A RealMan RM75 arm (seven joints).
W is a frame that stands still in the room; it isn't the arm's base.
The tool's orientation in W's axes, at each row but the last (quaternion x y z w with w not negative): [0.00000 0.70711 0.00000 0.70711]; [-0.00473 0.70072 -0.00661 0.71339]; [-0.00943 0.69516 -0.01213 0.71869]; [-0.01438 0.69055 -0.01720 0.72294]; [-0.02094 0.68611 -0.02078 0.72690]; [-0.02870 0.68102 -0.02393 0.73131]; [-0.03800 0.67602 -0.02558 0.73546]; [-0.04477 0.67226 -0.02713 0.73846]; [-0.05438 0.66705 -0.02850 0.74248]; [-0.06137 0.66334 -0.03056 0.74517]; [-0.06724 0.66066 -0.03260 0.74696]
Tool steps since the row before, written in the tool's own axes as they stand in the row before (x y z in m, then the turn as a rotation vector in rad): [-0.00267 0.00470 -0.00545 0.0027 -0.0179 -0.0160]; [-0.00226 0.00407 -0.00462 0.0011 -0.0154 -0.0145]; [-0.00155 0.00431 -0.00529 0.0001 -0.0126 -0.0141]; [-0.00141 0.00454 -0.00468 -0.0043 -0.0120 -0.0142]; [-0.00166 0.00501 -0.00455 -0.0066 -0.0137 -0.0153]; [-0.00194 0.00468 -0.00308 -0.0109 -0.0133 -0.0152]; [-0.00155 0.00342 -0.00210 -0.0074 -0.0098 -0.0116]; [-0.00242 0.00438 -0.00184 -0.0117 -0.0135 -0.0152]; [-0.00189 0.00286 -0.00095 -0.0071 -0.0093 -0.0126]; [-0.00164 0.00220 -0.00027 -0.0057 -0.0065 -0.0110]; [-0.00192 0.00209 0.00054 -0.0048 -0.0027 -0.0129]
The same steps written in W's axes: [-0.00545 0.00470 0.00267 -0.0160 -0.0179 -0.0027]; [-0.00465 0.00412 0.00211 -0.0145 -0.0154 -0.0011]; [-0.00532 0.00437 0.00124 -0.0141 -0.0126 -0.0002]; [-0.00472 0.00461 0.00099 -0.0144 -0.0118 0.0042]; [-0.00463 0.00509 0.00110 -0.0157 -0.0133 0.0065]; [-0.00323 0.00478 0.00136 -0.0159 -0.0126 0.0108]; [-0.00227 0.00350 0.00105 -0.0120 -0.0093 0.0073]; [-0.00215 0.00454 0.00178 -0.0160 -0.0127 0.0116]; [-0.00124 0.00301 0.00143 -0.0130 -0.0090 0.0068]; [-0.00054 0.00237 0.00129 -0.0114 -0.0063 0.0052]; [0.00021 0.00236 0.00165 -0.0133 -0.0027 0.0036]
